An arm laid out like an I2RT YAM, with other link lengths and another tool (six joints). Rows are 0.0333 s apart.
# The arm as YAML. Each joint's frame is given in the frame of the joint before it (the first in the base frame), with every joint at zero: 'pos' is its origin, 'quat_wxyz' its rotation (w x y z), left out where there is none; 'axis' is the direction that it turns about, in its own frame. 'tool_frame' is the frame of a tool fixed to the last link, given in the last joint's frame.
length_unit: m
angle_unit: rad
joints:
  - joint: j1
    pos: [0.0, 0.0, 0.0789]
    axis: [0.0, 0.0, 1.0]
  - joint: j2
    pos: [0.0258, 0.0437, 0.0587]
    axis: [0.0, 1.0, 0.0]
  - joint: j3
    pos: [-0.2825, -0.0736, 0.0]
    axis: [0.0, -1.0, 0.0]
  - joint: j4
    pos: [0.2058, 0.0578, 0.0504]
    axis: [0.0, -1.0, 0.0]
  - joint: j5
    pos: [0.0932, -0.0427, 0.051]
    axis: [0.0, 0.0, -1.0]
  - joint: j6
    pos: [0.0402, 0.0, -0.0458]
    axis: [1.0, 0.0, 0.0]
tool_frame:
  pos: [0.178, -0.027, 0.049]
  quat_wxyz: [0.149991, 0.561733, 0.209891, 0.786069]
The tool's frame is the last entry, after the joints.
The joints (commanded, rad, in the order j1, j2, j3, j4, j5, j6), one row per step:
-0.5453, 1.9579, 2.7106, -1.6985, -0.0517, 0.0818
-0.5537, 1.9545, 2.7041, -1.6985, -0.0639, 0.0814
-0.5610, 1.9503, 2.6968, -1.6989, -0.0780, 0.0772
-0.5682, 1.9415, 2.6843, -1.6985, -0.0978, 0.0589
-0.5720, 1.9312, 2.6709, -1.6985, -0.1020, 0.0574
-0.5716, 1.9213, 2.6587, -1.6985, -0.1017, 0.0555
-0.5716, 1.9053, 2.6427, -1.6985, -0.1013, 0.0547
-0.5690, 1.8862, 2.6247, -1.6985, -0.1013, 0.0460
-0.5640, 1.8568, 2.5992, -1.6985, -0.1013, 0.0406
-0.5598, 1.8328, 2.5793, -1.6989, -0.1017, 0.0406
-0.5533, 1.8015, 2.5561, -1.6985, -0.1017, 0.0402
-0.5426, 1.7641, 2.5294, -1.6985, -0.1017, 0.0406
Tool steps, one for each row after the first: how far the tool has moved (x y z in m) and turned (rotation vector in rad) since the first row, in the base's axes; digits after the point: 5 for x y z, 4 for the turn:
-0.00166, -0.00047, -0.00087, 0.0099, -0.0024, -0.0010
-0.00288, 0.00011, -0.00166, 0.0192, -0.0045, 0.0033
-0.00363, 0.00275, -0.00172, 0.0249, -0.0059, 0.0225
-0.00650, 0.00366, -0.00173, 0.0287, -0.0048, 0.0223
-0.00865, 0.00529, -0.00150, 0.0287, -0.0023, 0.0240
-0.01225, 0.00754, 0.00004, 0.0280, -0.0019, 0.0244
-0.01544, 0.01149, 0.00232, 0.0228, -0.0007, 0.0341
-0.02043, 0.01764, 0.00622, 0.0178, -0.0026, 0.0436
-0.02474, 0.02267, 0.00936, 0.0160, -0.0058, 0.0480
-0.03000, 0.02930, 0.01439, 0.0112, -0.0128, 0.0549
-0.03586, 0.03821, 0.02027, 0.0056, -0.0218, 0.0654

